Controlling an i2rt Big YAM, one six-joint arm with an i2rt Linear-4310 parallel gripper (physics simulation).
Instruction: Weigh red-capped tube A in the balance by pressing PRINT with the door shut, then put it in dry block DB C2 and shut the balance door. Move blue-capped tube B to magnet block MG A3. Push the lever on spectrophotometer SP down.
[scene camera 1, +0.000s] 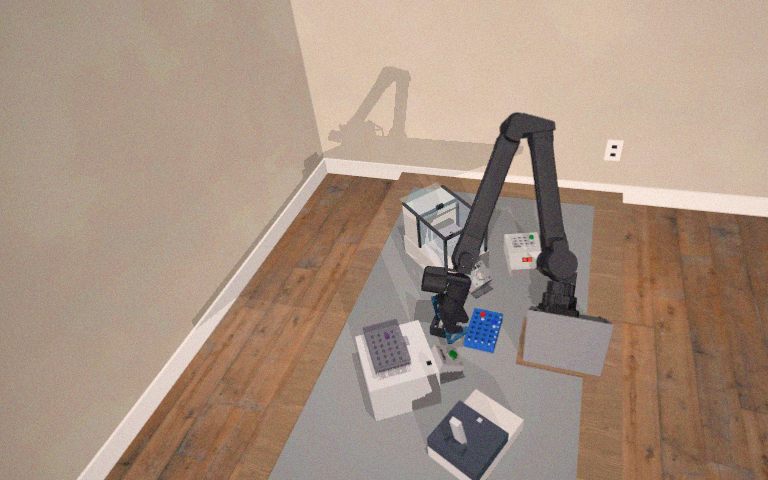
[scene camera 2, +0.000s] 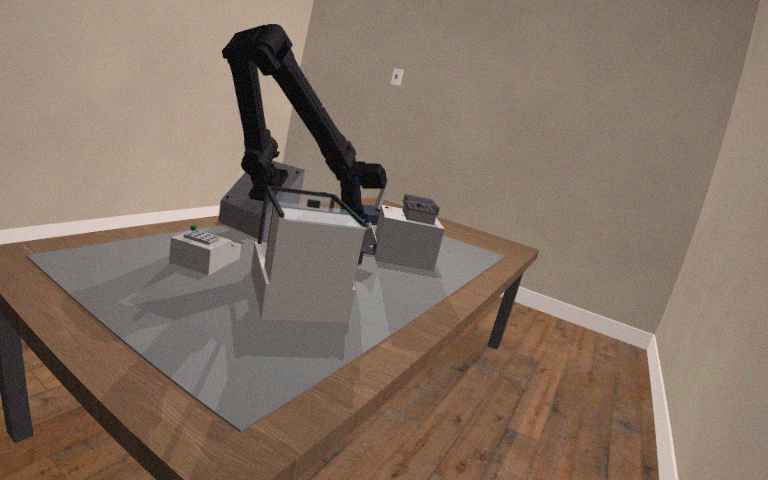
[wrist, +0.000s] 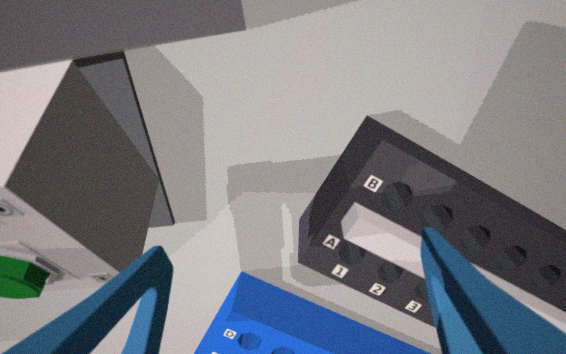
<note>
My gripper (scene camera 1: 444, 330) is open and holds nothing. Further things: a glass-box balance (scene camera 2: 304, 264), a box with green START button (scene camera 1: 450, 365) and a white block unit (scene camera 1: 401, 375).
My gripper also shows in the wrist view (wrist: 287, 248). The glass-box balance is seen too in scene camera 1 (scene camera 1: 434, 217). The box with green START button shows as well in the wrist view (wrist: 87, 184).
</note>
